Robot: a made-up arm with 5 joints. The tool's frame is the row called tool.
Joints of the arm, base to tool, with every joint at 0 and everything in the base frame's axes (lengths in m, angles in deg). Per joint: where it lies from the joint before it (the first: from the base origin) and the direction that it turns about. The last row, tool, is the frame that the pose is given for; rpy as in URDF.
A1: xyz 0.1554 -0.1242 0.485 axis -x
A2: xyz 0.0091 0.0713 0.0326 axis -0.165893 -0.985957 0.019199
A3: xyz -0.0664 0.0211 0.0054 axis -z
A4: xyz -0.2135 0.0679 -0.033 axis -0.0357 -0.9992 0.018
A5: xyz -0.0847 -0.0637 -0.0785 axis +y
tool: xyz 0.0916 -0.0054 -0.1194 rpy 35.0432 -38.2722 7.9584
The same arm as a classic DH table. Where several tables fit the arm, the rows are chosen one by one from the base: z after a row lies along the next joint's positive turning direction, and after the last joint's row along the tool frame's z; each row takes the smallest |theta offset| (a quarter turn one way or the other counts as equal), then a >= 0, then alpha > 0; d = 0 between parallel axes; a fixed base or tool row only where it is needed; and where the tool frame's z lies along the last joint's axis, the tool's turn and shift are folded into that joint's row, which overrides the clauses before.
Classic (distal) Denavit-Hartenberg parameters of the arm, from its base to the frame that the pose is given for. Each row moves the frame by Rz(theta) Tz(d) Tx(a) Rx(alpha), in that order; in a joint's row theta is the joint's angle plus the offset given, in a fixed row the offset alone. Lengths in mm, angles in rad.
base (fixed): theta0 -1.5708; d 485.0; a 124.2; alpha 1.5708
A1: theta0 -1.5513; d -152.6; a -34.0; alpha -1.4041
A2: theta0 1.5676; d -81.4; a -69.0; alpha 1.5900
A3: theta0 -0.1310; d 26.3; a -215.8; alpha -1.5888
A4: theta0 1.1041; d 947.5; a -108.2; alpha -3.1016
A5: theta0 0.5220; d 813.1; a 10.9; alpha 2.2638
tool (fixed): theta0 0.1418; d -195.1; a 0.0; alpha 0.0000

